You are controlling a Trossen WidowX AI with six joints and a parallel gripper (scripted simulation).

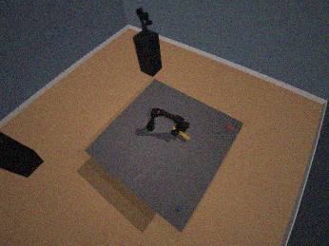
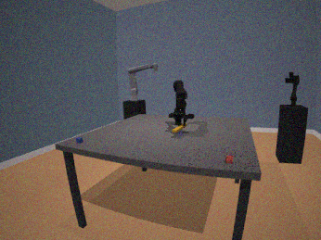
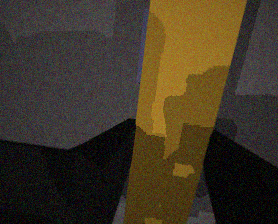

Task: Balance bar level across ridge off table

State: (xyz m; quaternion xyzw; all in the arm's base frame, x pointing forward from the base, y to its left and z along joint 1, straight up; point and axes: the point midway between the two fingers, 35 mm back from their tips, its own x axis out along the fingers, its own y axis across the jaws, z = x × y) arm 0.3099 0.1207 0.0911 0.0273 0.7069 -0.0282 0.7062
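Now: the yellow bar 30 mm ahead of my gripper tip. The rest, counted from my gripper tip: blue block 620 mm to the right, 430 mm ahead, 40 mm below; red block 430 mm ahead, 380 mm to the left, 50 mm below.
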